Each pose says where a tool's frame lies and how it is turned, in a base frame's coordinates. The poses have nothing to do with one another.
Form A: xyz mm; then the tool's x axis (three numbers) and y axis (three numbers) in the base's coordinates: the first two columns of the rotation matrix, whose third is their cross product.
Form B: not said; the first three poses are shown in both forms.
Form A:
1: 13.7 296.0 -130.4 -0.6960 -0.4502 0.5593 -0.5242 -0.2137 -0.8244
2: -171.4 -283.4 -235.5 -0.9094 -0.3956 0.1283 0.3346 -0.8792 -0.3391
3: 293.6 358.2 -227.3 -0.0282 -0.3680 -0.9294 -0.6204 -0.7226 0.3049
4: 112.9 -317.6 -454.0 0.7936 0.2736 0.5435 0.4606 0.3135 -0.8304
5: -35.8 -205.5 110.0 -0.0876 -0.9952 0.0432 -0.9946 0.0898 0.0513
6: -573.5 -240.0 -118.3 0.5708 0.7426 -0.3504 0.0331 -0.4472 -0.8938
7: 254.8 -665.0 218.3 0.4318 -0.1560 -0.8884 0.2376 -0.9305 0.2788
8: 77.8 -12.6 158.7 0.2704 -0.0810 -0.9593 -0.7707 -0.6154 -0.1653
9: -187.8 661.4 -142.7 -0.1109 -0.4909 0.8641 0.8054 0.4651 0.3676
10: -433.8 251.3 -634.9 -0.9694 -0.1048 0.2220 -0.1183 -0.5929 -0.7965
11: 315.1 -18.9 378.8 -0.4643 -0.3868 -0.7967 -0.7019 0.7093 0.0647
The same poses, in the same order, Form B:
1: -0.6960 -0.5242 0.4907; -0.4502 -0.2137 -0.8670; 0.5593 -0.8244 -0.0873; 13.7 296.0 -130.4
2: -0.9094 0.3346 0.2469; -0.3956 -0.8792 -0.2654; 0.1283 -0.3391 0.9319; -171.4 -283.4 -235.5
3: -0.0282 -0.6204 -0.7838; -0.3680 -0.7226 0.5852; -0.9294 0.3049 -0.2079; 293.6 358.2 -227.3
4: 0.7936 0.4606 -0.3976; 0.2736 0.3135 0.9093; 0.5435 -0.8304 0.1228; 112.9 -317.6 -454.0
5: -0.0876 -0.9946 -0.0549; -0.9952 0.0898 -0.0385; 0.0432 0.0513 -0.9977; -35.8 -205.5 110.0
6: 0.5708 0.0331 -0.8204; 0.7426 -0.4472 0.4986; -0.3504 -0.8938 -0.2798; -573.5 -240.0 -118.3
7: 0.4318 0.2376 -0.8701; -0.1560 -0.9305 -0.3315; -0.8884 0.2788 -0.3647; 254.8 -665.0 218.3
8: 0.2704 -0.7707 -0.5770; -0.0810 -0.6154 0.7840; -0.9593 -0.1653 -0.2288; 77.8 -12.6 158.7
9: -0.1109 0.8054 -0.5823; -0.4909 0.4651 0.7367; 0.8641 0.3676 0.3438; -187.8 661.4 -142.7
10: -0.9694 -0.1183 0.2151; -0.1048 -0.5929 -0.7984; 0.2220 -0.7965 0.5624; -433.8 251.3 -634.9
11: -0.4643 -0.7019 0.5401; -0.3868 0.7093 0.5892; -0.7967 0.0647 -0.6008; 315.1 -18.9 378.8
